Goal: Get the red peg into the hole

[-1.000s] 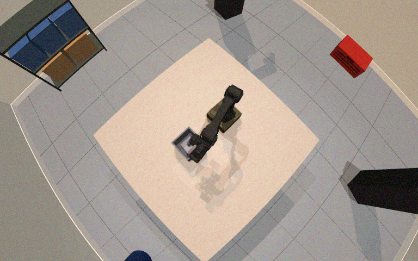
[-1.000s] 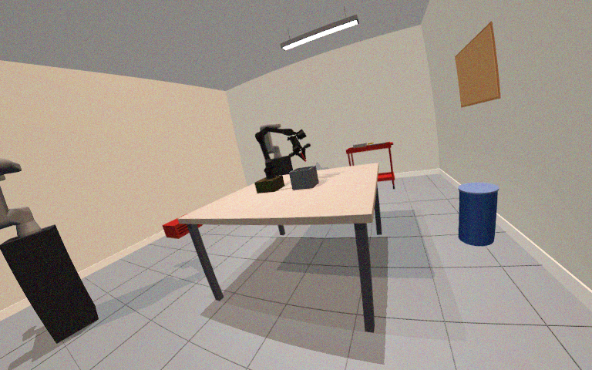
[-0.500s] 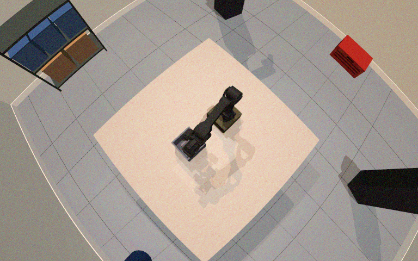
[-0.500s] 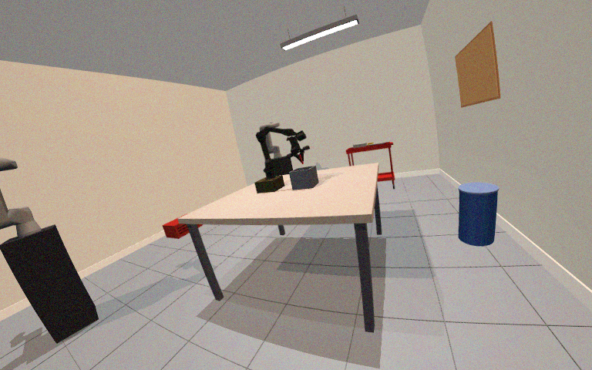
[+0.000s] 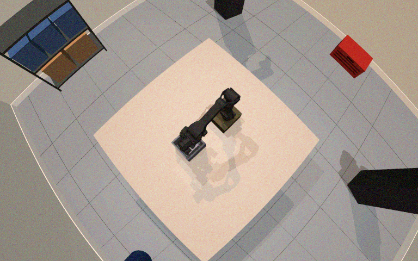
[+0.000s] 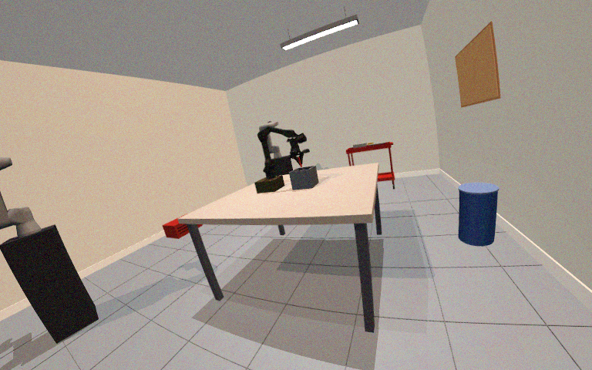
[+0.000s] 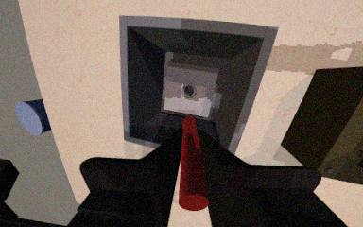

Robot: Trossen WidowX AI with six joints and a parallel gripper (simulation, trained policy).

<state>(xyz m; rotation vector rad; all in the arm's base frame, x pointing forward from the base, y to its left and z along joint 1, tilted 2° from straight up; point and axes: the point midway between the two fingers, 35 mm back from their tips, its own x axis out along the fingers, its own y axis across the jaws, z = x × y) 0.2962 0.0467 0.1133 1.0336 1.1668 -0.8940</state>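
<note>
The plate lies 20 mm ahead of my gripper tip, 20 mm to the right of it and 120 mm below it. Round my gripper tip: red peg (20 mm above).
</note>
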